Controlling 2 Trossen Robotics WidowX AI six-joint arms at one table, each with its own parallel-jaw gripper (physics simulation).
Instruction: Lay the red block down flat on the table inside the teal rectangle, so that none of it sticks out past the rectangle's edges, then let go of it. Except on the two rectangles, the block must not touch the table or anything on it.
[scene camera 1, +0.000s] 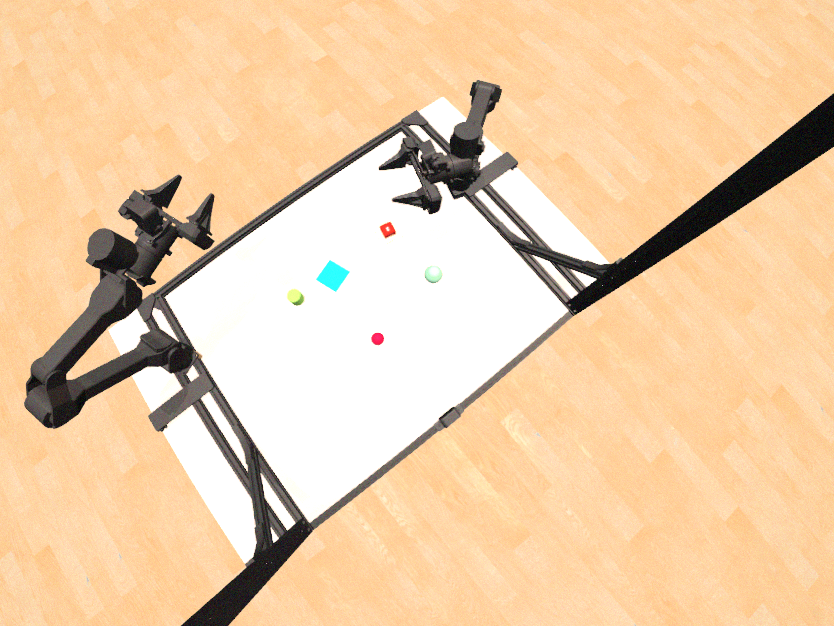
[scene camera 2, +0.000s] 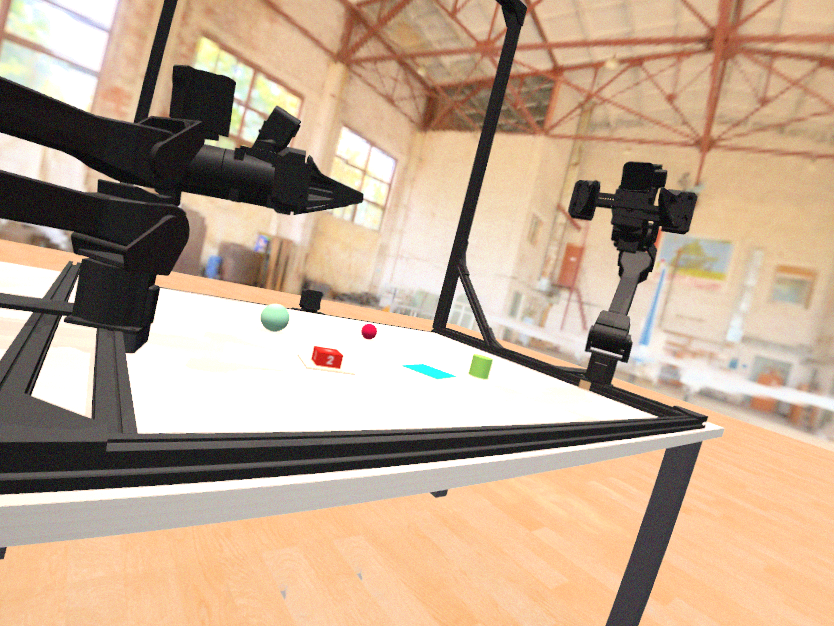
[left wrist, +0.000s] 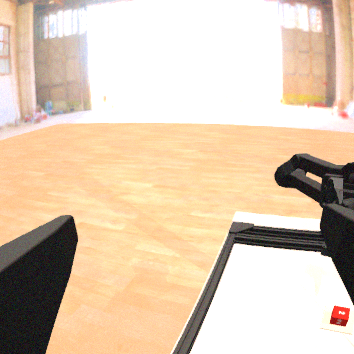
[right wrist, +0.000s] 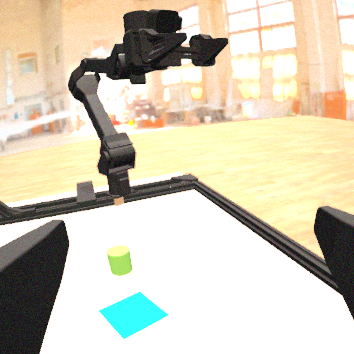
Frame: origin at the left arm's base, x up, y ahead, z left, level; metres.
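Where they show: left gripper, fingertip midpoint: (scene camera 1: 196, 184) (scene camera 2: 627, 186) (left wrist: 202, 223) (right wrist: 207, 37); right gripper, fingertip midpoint: (scene camera 1: 385, 184) (scene camera 2: 355, 200) (right wrist: 194, 227); left arm's base, origin of the base link: (scene camera 1: 183, 359) (scene camera 2: 597, 382) (right wrist: 119, 192); right arm's base, origin of the base link: (scene camera 1: 460, 183) (scene camera 2: 110, 323).
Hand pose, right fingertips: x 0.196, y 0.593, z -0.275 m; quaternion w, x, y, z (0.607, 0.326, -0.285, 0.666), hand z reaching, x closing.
Each offset is from my right fingertips to the top centre of the thing. "*": to the spot under its first point.
The red block {dx -0.196, dy -0.015, dz +0.001 m} (scene camera 1: 387, 229) (scene camera 2: 326, 357) (left wrist: 340, 315), marked with a 2, lies on a pale rectangle {* dx -0.214, dy -0.023, dz +0.026 m} (scene camera 2: 343, 369). The teal rectangle {* dx -0.214, dy -0.199, dz +0.062 m} (scene camera 1: 332, 275) (scene camera 2: 429, 371) (right wrist: 133, 315) lies bare on the table, left of the block in scene camera 1. My right gripper (scene camera 1: 387, 183) (scene camera 2: 361, 196) (right wrist: 194, 227) is open and empty, raised above the table, its fingers pointing level across it, with the block below. My left gripper (scene camera 1: 196, 186) (scene camera 2: 630, 205) (left wrist: 202, 223) (right wrist: 207, 37) is open and empty, held high beyond the table's edge, far from the block.
A green cylinder {dx -0.180, dy -0.301, dz +0.107 m} (scene camera 1: 295, 296) (scene camera 2: 480, 366) (right wrist: 120, 260) stands close to the teal rectangle. A mint ball {dx -0.170, dy -0.068, dz -0.171 m} (scene camera 1: 433, 274) (scene camera 2: 274, 317) and a smaller crimson ball {dx -0.184, dy -0.284, dz -0.135 m} (scene camera 1: 377, 338) (scene camera 2: 369, 331) lie on the table. A black frame (scene camera 1: 383, 481) runs along the table's edges, with posts rising from it.
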